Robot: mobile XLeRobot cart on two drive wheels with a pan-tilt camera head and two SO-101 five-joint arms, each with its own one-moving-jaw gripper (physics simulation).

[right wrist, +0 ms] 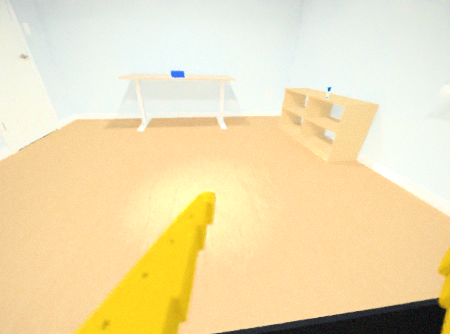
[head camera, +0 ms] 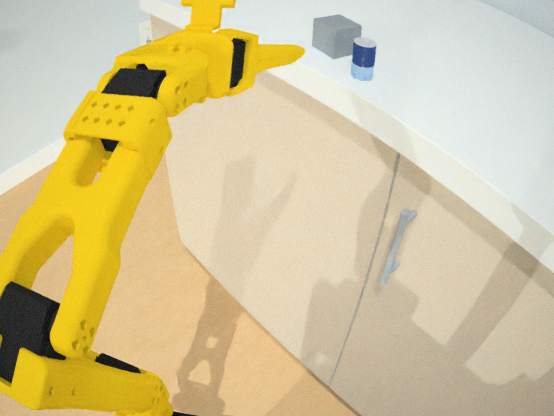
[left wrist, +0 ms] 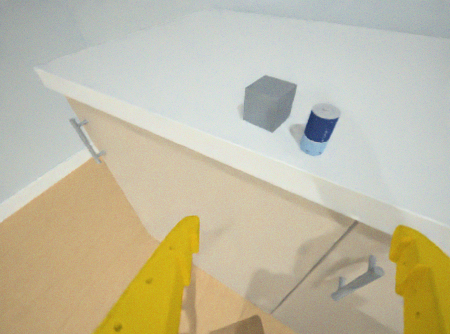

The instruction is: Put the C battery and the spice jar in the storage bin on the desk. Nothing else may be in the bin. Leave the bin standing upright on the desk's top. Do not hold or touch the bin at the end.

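Frame: origin at the left arm's base, x ahead, y left, z up, level; centimetres.
Where they show: left hand at its tool point: (head camera: 226, 40) (left wrist: 198, 229); right hand at its tool point: (right wrist: 214, 203).
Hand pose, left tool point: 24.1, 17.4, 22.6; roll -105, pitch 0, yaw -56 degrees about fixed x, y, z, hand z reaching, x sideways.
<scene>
After its pixels a point has its place, as x, y, z.
The C battery, a dark-blue and light-blue cylinder (head camera: 364, 55) {40.7, 15.1, 17.0} (left wrist: 321, 129) {40.4, 15.7, 16.9}, stands upright near the front edge of the white counter (head camera: 450, 100) {47.5, 6.5, 13.5} (left wrist: 165, 65) {50.5, 46.1, 13.5}. My left gripper (head camera: 299, 51) (left wrist: 297, 226) is open and empty; its tips are apart from the battery, which appears farther away, above the gap in the left wrist view. My right gripper (right wrist: 327, 227) is open and empty, facing the room. Far off, a blue bin (right wrist: 177, 74) {-302.9, -53.8, -1.9} sits on the desk (right wrist: 212, 78) {-297.1, -7.6, -5.5}; its inside is hidden. A small white bottle with a blue cap (right wrist: 328, 93) {-217.5, 112.0, -11.7}, possibly the spice jar, stands on the low shelf unit (right wrist: 356, 130) {-183.8, 130.8, -42.0}.
A grey block (head camera: 336, 36) {42.1, 20.7, 16.9} (left wrist: 269, 104) {42.0, 21.8, 16.9} sits close beside the battery. The counter's front has a door handle (head camera: 396, 247) {37.2, 3.5, -2.3} (left wrist: 357, 284) {37.1, 4.1, -1.5}, and another handle (left wrist: 87, 140) shows at the left wrist view's left. A white door (right wrist: 22, 85) {-283.9, -231.1, -15.1} is at the far left of the right wrist view.
</scene>
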